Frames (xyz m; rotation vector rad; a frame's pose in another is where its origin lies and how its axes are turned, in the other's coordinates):
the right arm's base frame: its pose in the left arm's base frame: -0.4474 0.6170 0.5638 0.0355 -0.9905 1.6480
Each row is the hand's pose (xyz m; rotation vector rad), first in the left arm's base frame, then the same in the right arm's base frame.
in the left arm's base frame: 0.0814 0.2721 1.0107 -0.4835 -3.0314 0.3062
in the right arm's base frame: -0.2297 -0.6937 0.2536 -1.7871 -1.0613 0.2854
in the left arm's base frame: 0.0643 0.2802 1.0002 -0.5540 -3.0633 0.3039
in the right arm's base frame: -0.2227 -0.6736 0.2498 -1.8240 -1.0515 0.3420
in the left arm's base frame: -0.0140 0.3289 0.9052 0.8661 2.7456 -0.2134
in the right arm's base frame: -0.2051 -0.5543 0.1952 -2.0507 -0.9820 0.6949
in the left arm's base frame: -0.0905 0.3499 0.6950 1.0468 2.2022 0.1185
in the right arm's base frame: -0.2682 -0.3704 0.0826 -2.4499 -1.0133 1.1606
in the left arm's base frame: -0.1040 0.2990 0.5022 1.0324 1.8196 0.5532
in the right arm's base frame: -0.4011 -0.2488 -0.0040 2.4865 0.9659 -1.1395
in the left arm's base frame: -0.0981 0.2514 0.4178 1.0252 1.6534 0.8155
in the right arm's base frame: -0.4834 -0.2056 -0.0319 2.3450 0.8403 -0.9408
